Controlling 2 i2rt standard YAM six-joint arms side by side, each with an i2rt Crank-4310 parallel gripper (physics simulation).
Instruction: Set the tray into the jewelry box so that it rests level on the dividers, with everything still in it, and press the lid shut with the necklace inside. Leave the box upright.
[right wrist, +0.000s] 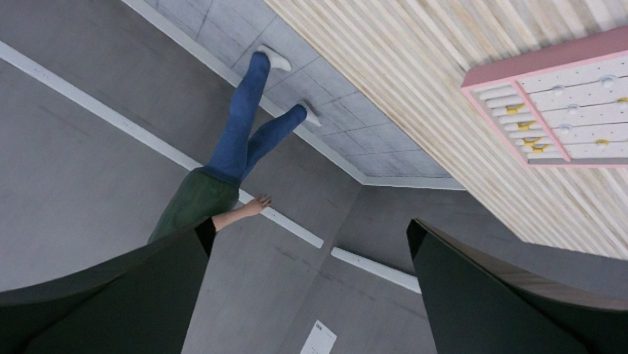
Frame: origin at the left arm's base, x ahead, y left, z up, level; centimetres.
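Seen in the pictures: right gripper, fingertip midpoint: (311, 222).
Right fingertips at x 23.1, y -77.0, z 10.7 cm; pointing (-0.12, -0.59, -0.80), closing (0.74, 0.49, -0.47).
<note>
A point is followed by its place in that frame.
The pink tray (542, 120) @(x 43.9, y -82.3, z -11.4 cm) is in the right wrist view at the upper right, cut off by the frame's right edge. Yellow rings sit between the pale rolls at its near end, and small round and yellow pieces lie in the white section beyond a pink divider. My right gripper (311, 222) @(x 23.1, y -77.0, z 10.6 cm) is open, with its dark fingers wide apart and no object between them; the tray is off to the right, apart from the fingers. The jewelry box, its lid and the necklace do not show in this view. My left gripper does not show.
The striped wooden table top (400, 65) @(x 33.3, y -94.2, z -13.5 cm) runs across the upper right, and its edge slants down to the right. Beyond it are grey floor tiles (345, 120), grey walls with white rails, and a standing person (235, 130) in blue trousers and a green top.
</note>
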